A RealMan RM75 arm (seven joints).
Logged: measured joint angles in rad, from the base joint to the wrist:
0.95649, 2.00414, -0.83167, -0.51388, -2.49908, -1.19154, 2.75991
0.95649, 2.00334, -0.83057, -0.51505, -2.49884, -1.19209, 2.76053
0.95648, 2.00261, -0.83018, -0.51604, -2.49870, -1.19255, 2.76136
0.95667, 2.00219, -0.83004, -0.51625, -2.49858, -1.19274, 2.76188
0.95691, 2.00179, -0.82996, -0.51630, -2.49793, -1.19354, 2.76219
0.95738, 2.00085, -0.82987, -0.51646, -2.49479, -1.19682, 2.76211
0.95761, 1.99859, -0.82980, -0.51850, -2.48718, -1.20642, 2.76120
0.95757, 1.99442, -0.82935, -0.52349, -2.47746, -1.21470, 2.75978
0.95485, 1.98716, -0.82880, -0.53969, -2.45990, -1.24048, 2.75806
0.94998, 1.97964, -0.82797, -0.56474, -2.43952, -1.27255, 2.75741
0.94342, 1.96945, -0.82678, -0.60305, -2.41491, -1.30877, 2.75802
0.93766, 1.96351, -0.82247, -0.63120, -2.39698, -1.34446, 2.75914
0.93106, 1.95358, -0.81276, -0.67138, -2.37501, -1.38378, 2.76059
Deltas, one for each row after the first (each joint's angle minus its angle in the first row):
0.00000, -0.00080, 0.00110, -0.00117, 0.00024, -0.00055, 0.00062
-0.00001, -0.00153, 0.00149, -0.00216, 0.00038, -0.00101, 0.00145
0.00018, -0.00195, 0.00163, -0.00237, 0.00050, -0.00120, 0.00197
0.00042, -0.00235, 0.00171, -0.00242, 0.00115, -0.00200, 0.00228
0.00089, -0.00329, 0.00180, -0.00258, 0.00429, -0.00528, 0.00220
0.00112, -0.00555, 0.00187, -0.00462, 0.01190, -0.01488, 0.00129
0.00108, -0.00972, 0.00232, -0.00961, 0.02162, -0.02316, -0.00013
-0.00164, -0.01698, 0.00287, -0.02581, 0.03918, -0.04894, -0.00185
-0.00651, -0.02450, 0.00370, -0.05086, 0.05956, -0.08101, -0.00250
-0.01307, -0.03469, 0.00489, -0.08917, 0.08417, -0.11723, -0.00189
-0.01883, -0.04063, 0.00920, -0.11732, 0.10210, -0.15292, -0.00077
-0.02543, -0.05056, 0.01891, -0.15750, 0.12407, -0.19224, 0.00068

